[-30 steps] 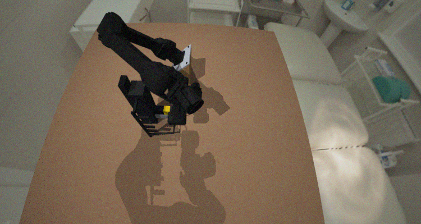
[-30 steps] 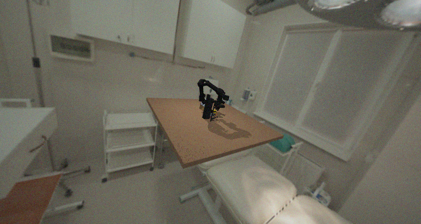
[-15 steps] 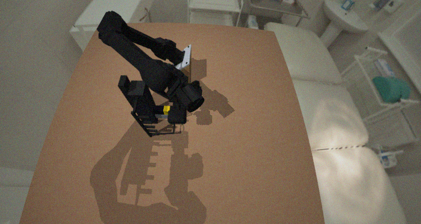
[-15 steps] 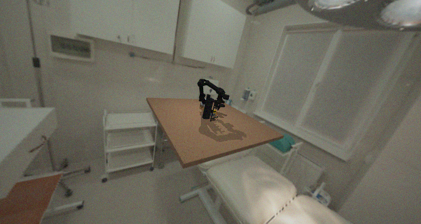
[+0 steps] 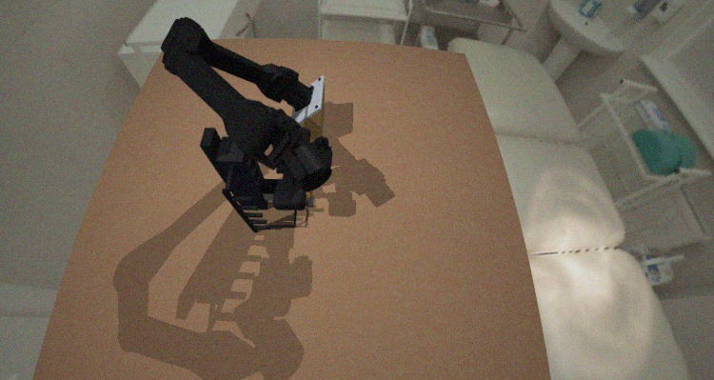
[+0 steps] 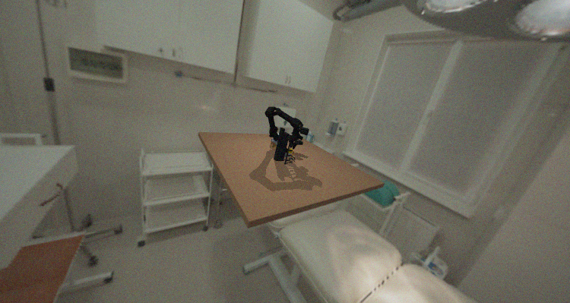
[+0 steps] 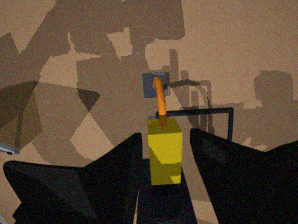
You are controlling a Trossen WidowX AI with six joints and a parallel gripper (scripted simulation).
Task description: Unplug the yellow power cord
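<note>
My gripper tip is now 40 mm to the left of the yellow plug, 10 mm short of it and 10 mm above it. Also, from my gripper tip: black power strip 120 mm to the right, 20 mm above, 10 mm ahead; then small grey block 100 mm below, 20 mm to the left.
</note>
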